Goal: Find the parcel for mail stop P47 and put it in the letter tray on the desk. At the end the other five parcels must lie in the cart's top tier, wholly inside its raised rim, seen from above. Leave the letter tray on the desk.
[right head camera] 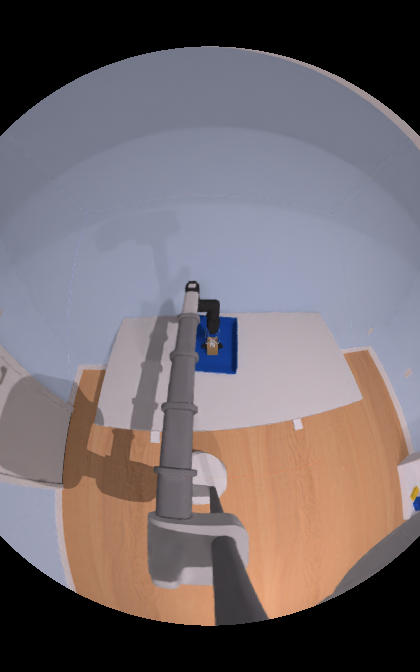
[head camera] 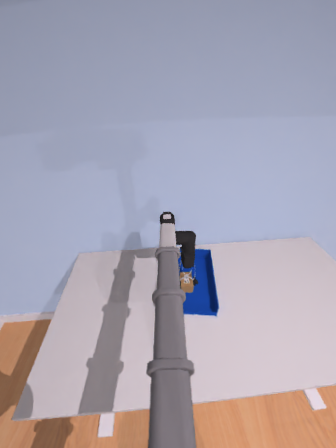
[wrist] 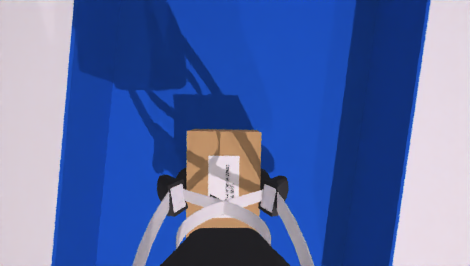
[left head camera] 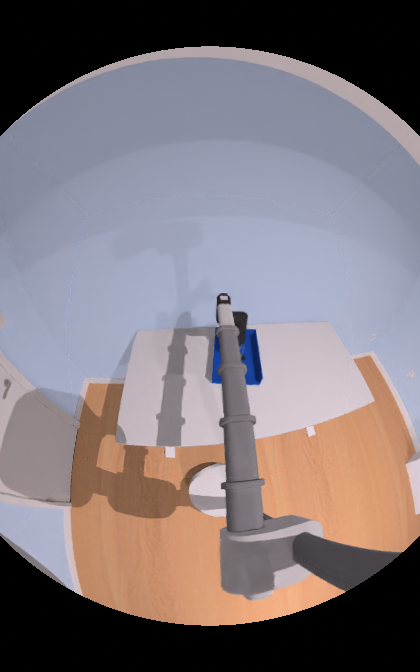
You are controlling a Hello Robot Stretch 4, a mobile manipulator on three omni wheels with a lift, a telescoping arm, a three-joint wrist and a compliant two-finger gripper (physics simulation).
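My gripper is shut on a brown box parcel, with one dark fingertip at each side. The parcel has a white label, partly covered by the gripper's straps; its mail stop cannot be read here. The parcel is over the blue letter tray, inside its outline, and its shadow falls on the tray floor close beside it, so it seems a little above that floor. The tray stands on the white desk. The arm hides the parcel in the left head view.
The grey telescoping arm reaches across the desk. A blue wall rises behind it. A white unit stands at the right edge, with small yellow and blue things in the right head view. A door is at the left.
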